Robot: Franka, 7 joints.
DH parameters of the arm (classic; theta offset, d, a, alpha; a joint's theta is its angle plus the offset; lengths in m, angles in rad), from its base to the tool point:
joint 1: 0 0.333 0 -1.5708
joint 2: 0 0 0 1.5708
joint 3: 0 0.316 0.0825 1.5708
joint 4: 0 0 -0.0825 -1.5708
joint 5: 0 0.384 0 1.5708
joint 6: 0 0 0.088 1.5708
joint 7: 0 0.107 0 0
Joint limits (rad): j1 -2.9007..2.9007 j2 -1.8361..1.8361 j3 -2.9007..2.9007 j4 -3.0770..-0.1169 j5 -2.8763..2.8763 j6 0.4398..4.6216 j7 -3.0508..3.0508
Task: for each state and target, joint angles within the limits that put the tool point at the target. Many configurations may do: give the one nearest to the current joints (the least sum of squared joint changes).
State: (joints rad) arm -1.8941 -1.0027 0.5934 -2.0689 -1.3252 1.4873 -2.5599
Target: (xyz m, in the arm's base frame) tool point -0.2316 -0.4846 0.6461
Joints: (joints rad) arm -2.1741 -0.1336 0.3123 -1.8674 -1.4206 1.6950 -2.5599
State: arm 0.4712 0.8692 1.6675 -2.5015 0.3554 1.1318 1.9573
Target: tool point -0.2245 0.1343 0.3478
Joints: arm 0.5922 0.8475 1.7250 -2.6419 0.3628 1.1514 1.9573
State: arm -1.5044 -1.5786 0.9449 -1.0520 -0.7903 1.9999 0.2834
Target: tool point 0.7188 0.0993 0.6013
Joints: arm -2.2532 -1.4989 1.1947 -1.2027 -0.7769 2.1219 0.2834
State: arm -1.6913 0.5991 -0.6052 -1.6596 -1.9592 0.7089 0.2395
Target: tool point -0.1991 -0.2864 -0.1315
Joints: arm -1.6742 1.4994 -0.0827 -2.0065 -1.9590 0.9610 0.2395
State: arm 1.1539 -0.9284 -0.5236 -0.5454 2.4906 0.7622 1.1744
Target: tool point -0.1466 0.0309 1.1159
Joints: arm 0.8748 -0.4355 0.1436 -0.8160 2.3338 1.2674 1.1744
